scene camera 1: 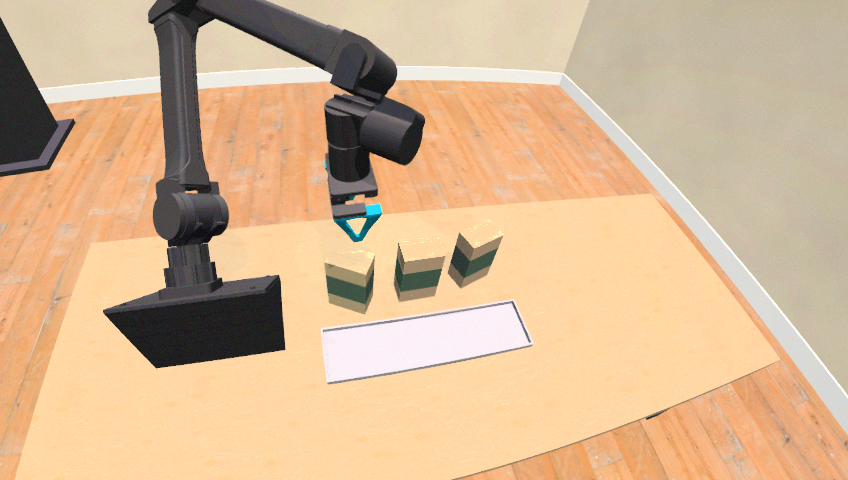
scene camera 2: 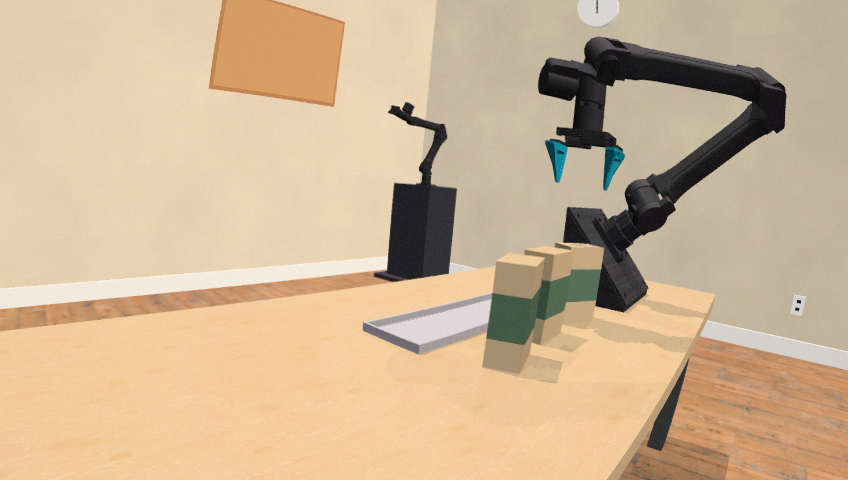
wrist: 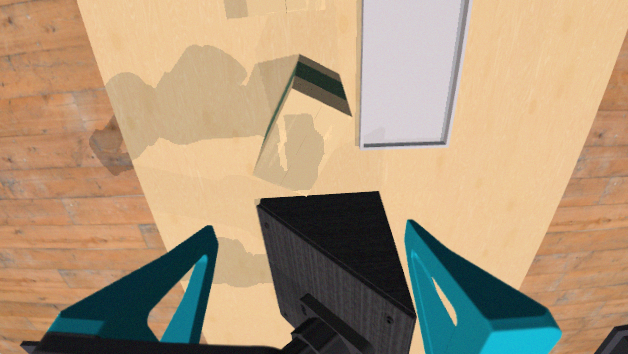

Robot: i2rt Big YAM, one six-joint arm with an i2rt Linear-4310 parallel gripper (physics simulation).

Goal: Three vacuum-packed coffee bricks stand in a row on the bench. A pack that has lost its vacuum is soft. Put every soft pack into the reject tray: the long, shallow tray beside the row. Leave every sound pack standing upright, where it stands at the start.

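Places are measured from the arm's base along level axes (x ahead, y left, z up), in millimetres.
Pixels of known places: gripper, fingertip midpoint: point(scene camera 1: 353, 219) point(scene camera 2: 580, 186) point(wrist: 308, 232); arm's base, origin of the base link: point(scene camera 1: 193, 292) point(scene camera 2: 608, 240) point(wrist: 339, 336).
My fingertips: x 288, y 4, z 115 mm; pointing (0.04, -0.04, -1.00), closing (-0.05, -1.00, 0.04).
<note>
For each thing: its top centre in the pictures, then the offset to it from my fingertips. "*": a spot on its surface instead. Level surfaces: height alone.
- base-end pack, middle of its top: point(wrist: 299, 147) point(scene camera 2: 579, 245) point(scene camera 1: 349, 257) 6 mm back, 9 mm left, 107 mm down
- middle pack, middle of its top: point(scene camera 2: 550, 250) point(scene camera 1: 422, 248) 132 mm ahead, 3 mm left, 107 mm down
- far-end pack, middle of its top: point(scene camera 2: 521, 259) point(scene camera 1: 481, 233) 266 mm ahead, 17 mm left, 107 mm down
- pack's top, surface spot: point(wrist: 285, 6) * 96 mm ahead, 5 mm left, 107 mm down
- reject tray, middle of its top: point(scene camera 2: 475, 310) point(scene camera 1: 430, 337) 125 mm ahead, 122 mm right, 233 mm down
- bench, its level: 247 mm down
Three tan coffee packs with green bands stand upright in a row: the base-end pack point(scene camera 1: 349, 288) point(scene camera 2: 584, 285) point(wrist: 320, 77), the middle pack point(scene camera 1: 419, 279) point(scene camera 2: 554, 297) and the far-end pack point(scene camera 1: 474, 261) point(scene camera 2: 512, 318). Part of another pack's top point(wrist: 285, 6) shows at the wrist view's upper edge. I cannot tell by sight which packs are soft. The reject tray point(scene camera 1: 425, 342) point(scene camera 2: 437, 322) point(wrist: 407, 75), long and shallow, lies beside the row with nothing in it. My gripper point(scene camera 1: 352, 221) point(scene camera 2: 581, 184) point(wrist: 308, 232) is open and empty, high above the base-end pack's area, touching no pack.
The arm's black base point(scene camera 1: 220, 324) point(scene camera 2: 621, 291) point(wrist: 335, 240) stands on the bench point(scene camera 1: 606, 297) point(scene camera 2: 249, 386) point(wrist: 505, 100), close to the base-end pack. A second arm on a black pedestal point(scene camera 2: 421, 231) stands on the floor beyond the bench.
</note>
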